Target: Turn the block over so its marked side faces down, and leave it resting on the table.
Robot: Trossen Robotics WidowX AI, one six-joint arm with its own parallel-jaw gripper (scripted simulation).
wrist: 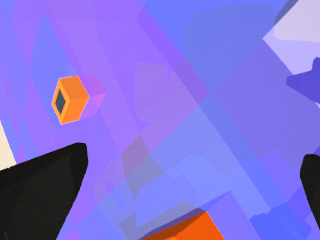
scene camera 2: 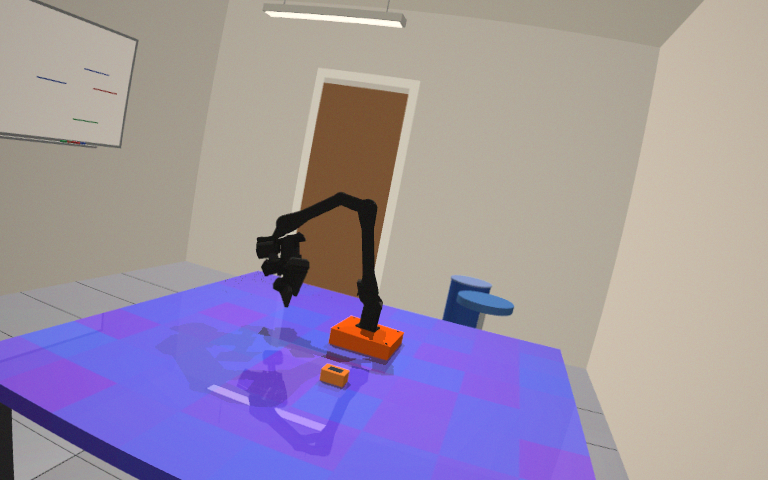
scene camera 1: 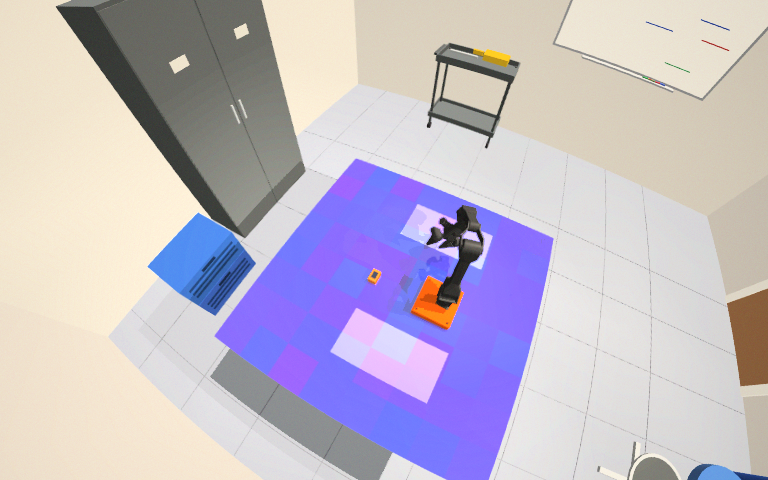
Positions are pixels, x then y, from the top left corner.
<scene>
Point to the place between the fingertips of my gripper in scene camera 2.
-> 290,302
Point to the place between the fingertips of my gripper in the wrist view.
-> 196,160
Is my gripper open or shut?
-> Open.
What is my gripper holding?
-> Nothing.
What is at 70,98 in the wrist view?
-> A block.
</scene>
